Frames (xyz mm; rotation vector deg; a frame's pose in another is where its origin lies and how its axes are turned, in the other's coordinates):
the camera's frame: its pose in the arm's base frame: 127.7 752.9 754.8 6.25 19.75 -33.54
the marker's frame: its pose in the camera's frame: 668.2 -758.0 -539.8 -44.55 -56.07 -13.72
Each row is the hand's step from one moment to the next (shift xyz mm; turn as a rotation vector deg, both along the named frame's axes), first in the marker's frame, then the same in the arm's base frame.
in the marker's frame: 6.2 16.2 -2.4 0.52 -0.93 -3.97
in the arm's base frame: 15.4 2.7 -7.9 -0.08 -3.92 -1.22
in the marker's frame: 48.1 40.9 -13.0 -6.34 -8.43 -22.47
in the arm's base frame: 63.5 -9.6 -5.1 -9.55 -20.50 -10.23
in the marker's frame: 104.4 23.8 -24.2 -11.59 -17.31 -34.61
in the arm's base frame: 95.1 -44.6 31.9 -18.92 -32.80 -14.08
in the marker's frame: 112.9 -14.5 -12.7 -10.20 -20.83 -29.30
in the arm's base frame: 75.9 -53.7 66.8 -20.37 -30.22 -8.27
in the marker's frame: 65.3 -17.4 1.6 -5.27 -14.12 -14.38
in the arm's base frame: 37.7 -27.2 49.1 -12.75 -16.38 -1.76
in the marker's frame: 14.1 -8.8 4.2 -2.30 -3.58 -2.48
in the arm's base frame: 4.7 -4.7 15.8 -4.00 -2.85 -0.38
